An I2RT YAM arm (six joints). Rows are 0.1 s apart.
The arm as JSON. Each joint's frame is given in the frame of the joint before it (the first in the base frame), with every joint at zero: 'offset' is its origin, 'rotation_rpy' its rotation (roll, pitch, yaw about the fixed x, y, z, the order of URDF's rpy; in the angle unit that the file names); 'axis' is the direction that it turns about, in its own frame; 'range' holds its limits. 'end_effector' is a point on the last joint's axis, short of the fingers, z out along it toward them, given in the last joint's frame.
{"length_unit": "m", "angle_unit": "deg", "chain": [
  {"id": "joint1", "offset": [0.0, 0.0, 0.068], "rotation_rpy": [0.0, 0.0, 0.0], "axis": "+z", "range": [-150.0, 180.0]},
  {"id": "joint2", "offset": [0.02, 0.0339, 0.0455], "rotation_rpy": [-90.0, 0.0, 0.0], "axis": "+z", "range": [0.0, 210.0]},
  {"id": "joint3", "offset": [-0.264, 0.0, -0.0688], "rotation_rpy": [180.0, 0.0, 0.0], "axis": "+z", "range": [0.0, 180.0]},
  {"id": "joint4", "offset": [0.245, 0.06, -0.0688], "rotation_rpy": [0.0, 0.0, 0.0], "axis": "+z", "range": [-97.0, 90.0]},
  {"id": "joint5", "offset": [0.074, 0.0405, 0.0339], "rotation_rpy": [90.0, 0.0, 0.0], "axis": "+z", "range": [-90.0, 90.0]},
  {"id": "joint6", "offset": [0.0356, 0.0, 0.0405], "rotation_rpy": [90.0, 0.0, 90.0], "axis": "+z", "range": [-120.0, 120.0]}
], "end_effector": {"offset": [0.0, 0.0, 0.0], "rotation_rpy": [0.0, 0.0, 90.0]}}
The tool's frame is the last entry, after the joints.
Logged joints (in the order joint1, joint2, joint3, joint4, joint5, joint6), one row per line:
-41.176, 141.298, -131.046, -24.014, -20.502, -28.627
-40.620, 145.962, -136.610, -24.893, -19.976, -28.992
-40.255, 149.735, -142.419, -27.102, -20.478, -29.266
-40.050, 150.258, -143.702, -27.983, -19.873, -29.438
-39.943, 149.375, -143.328, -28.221, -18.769, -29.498
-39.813, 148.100, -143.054, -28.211, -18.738, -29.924
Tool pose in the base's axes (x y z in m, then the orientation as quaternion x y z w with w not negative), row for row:
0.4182, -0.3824, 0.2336, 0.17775, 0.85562, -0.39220, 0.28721
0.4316, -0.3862, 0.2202, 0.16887, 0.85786, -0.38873, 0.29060
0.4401, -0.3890, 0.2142, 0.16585, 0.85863, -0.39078, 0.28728
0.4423, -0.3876, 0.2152, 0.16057, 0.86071, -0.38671, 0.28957
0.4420, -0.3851, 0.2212, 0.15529, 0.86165, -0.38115, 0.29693
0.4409, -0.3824, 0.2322, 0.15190, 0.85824, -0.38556, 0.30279
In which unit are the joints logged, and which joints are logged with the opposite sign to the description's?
The joints are logged in degrees. Opposite sign: joint3, joint5.
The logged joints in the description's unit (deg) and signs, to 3 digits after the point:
-41.176, 141.298, 131.046, -24.014, 20.502, -28.627
-40.620, 145.962, 136.610, -24.893, 19.976, -28.992
-40.255, 149.735, 142.419, -27.102, 20.478, -29.266
-40.050, 150.258, 143.702, -27.983, 19.873, -29.438
-39.943, 149.375, 143.328, -28.221, 18.769, -29.498
-39.813, 148.100, 143.054, -28.211, 18.738, -29.924

